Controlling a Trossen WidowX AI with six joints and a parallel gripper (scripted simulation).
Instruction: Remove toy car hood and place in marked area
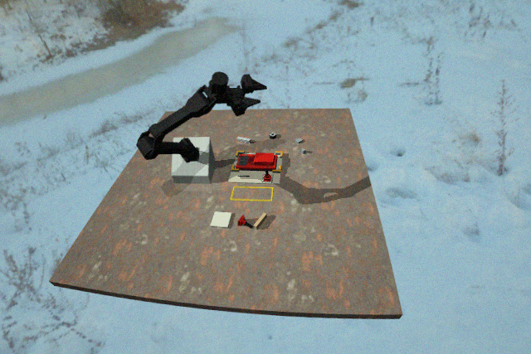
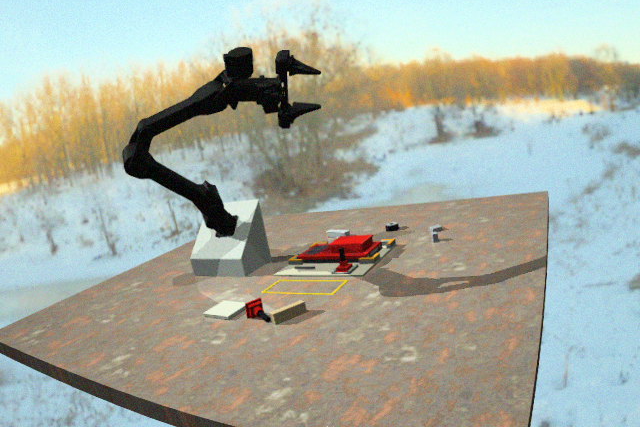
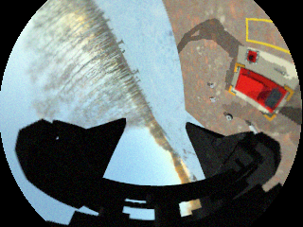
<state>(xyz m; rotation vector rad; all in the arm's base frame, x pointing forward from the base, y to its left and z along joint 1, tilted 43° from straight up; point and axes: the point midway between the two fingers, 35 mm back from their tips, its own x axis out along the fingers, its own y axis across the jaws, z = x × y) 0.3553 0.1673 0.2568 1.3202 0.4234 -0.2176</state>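
My gripper tip is 30 mm past the hood, 90 mm to the right of it and 390 mm above it. The rest, counted from my gripper tip: tan block: 40 mm behind, 280 mm to the right, 420 mm below; then white plate: 200 mm behind, 260 mm to the right, 430 mm below.
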